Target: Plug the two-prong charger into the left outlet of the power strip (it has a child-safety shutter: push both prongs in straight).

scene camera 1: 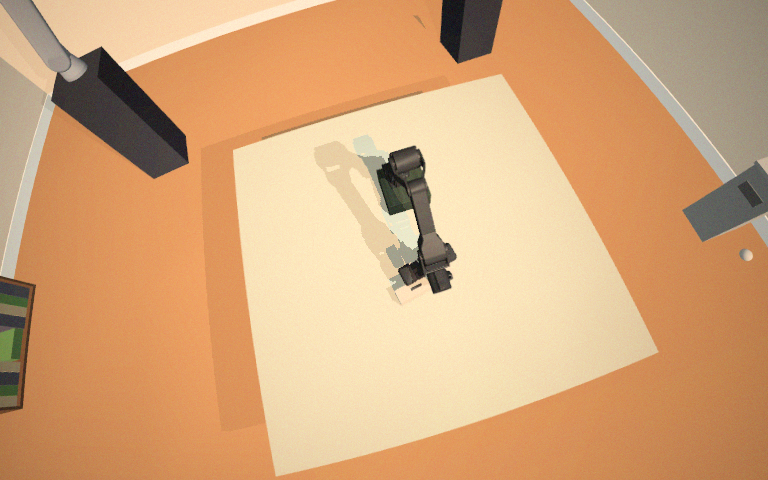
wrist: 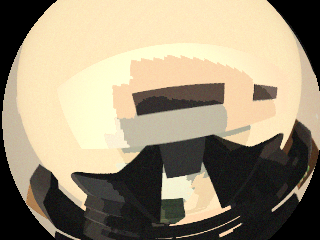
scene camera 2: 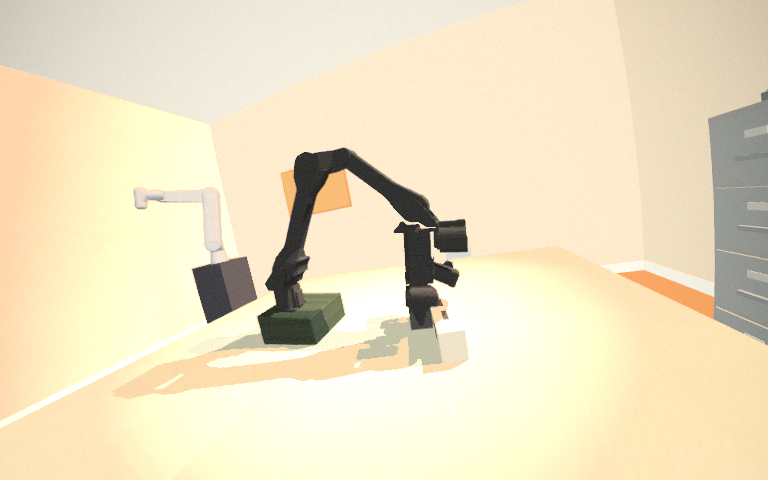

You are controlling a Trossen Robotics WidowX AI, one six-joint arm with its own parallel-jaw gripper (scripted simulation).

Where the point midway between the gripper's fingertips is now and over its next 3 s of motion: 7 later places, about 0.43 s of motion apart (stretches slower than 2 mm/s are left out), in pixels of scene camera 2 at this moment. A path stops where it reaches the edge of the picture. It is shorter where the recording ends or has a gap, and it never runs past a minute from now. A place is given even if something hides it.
The gripper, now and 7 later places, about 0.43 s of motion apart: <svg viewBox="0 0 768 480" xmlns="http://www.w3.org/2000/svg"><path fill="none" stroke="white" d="M420 321L421 321L421 321L419 321L417 322L415 322L409 323L403 324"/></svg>
